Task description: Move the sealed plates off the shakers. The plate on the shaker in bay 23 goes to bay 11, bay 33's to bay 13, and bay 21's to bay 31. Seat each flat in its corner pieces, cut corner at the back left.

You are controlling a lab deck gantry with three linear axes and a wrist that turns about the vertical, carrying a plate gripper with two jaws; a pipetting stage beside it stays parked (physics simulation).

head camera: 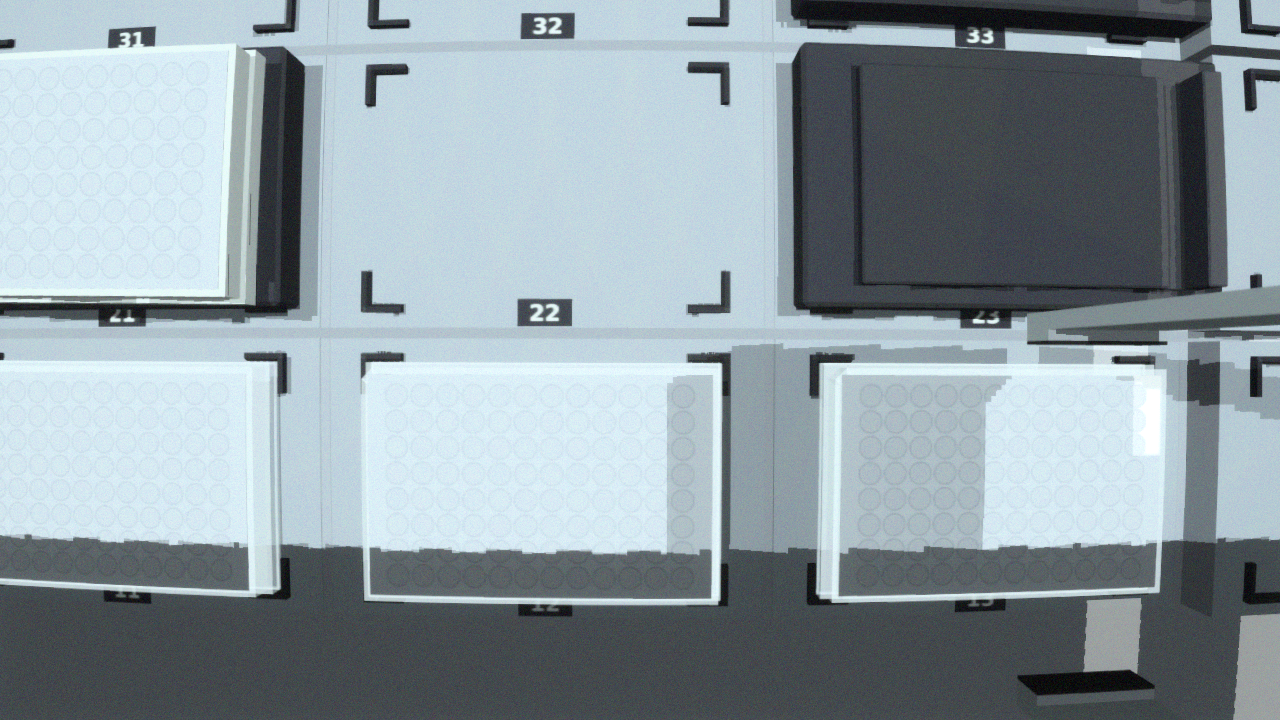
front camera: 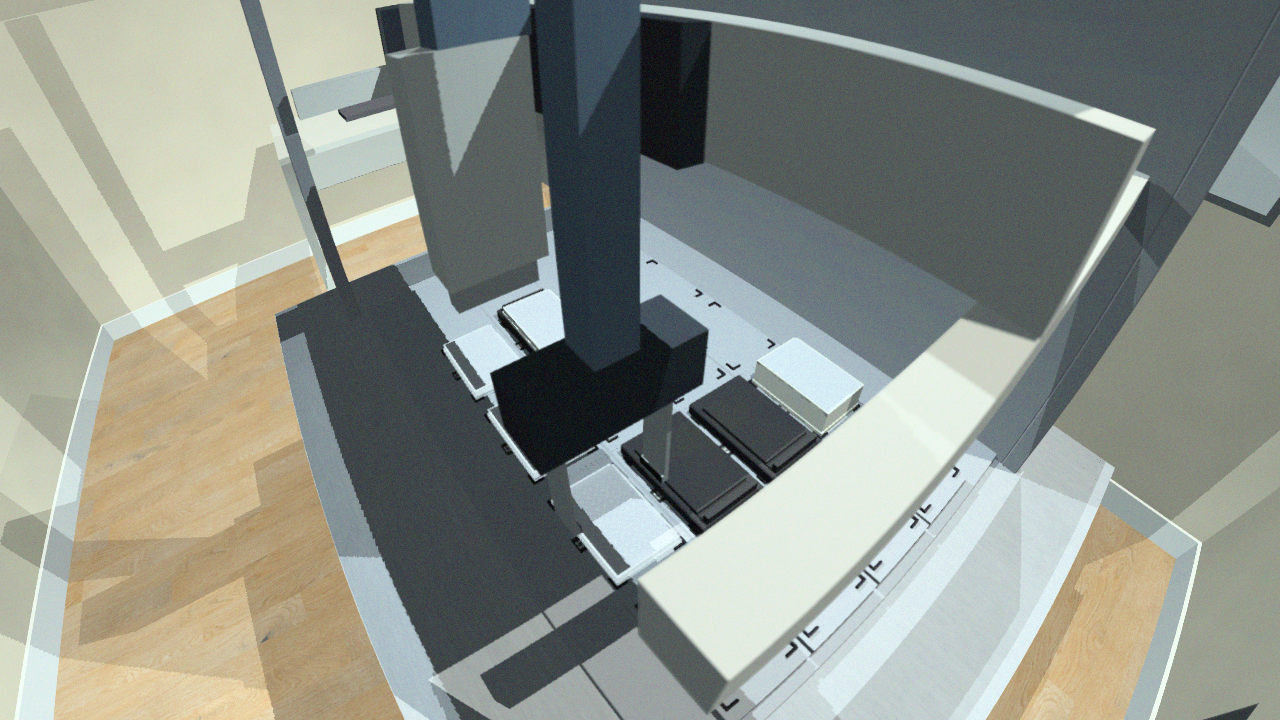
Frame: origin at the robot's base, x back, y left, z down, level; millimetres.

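Seen in the pictures: gripper, between the fingertips: (head camera: 1081, 511) (front camera: 612, 495); robot's base, origin of its link: (front camera: 443, 351).
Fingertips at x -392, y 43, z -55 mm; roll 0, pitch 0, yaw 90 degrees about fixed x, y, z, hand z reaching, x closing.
Pixels of each thing's top centre, then the offset from my fingertips to it. "*": a spot on its surface instead.
- clear sealed plate, centre of its top: (head camera: 1005, 484) (front camera: 614, 516) dx +0, dy +0, dz +41 mm
- white sealed plate, centre of its top: (head camera: 55, 171) (front camera: 544, 316) dx +323, dy +106, dz +19 mm
- shaker, centre of its top: (head camera: 46, 169) dx +332, dy +108, dz +24 mm
- bay 23, centre of its top: (head camera: 1044, 166) (front camera: 693, 461) dx -4, dy +108, dz +24 mm
- bay 33, centre of its top: (front camera: 758, 417) dx -4, dy +215, dz +24 mm
- Bay 31's label, a spot on its surface: (head camera: 131, 38) * dx +328, dy +169, dz +55 mm
- clear plate, centre of its top: (head camera: 538, 487) (front camera: 537, 424) dx +164, dy +0, dz +41 mm
- tall white block, centre of its top: (front camera: 811, 372) dx +0, dy +321, dz +13 mm
My gripper (front camera: 613, 499) (head camera: 1092, 507) is open above bay 13, one jaw behind and one in front of the clear sealed plate (front camera: 631, 528) (head camera: 921, 474), apart from it. That plate lies flat in bay 13's corner pieces, cut corner at the back left. Another sealed plate (front camera: 483, 353) (head camera: 116, 456) lies flat in bay 11; its left end is outside the head view. A white sealed plate (front camera: 537, 313) (head camera: 107, 170) is on the shaker (head camera: 281, 179) in bay 21. The shakers in bay 23 (front camera: 689, 474) (head camera: 1002, 179) and bay 33 (front camera: 751, 420) (head camera: 1002, 13) carry no plate. Bay 31's label (head camera: 131, 38) shows.
A clear plate (head camera: 528, 465) lies in bay 12, left of the bay 13 plate. A tall white block (front camera: 805, 380) stands behind the bay 33 shaker. The parked pipetting stage (front camera: 483, 170) hangs to the left in the front view. A cream beam (front camera: 859, 510) crosses at the right.
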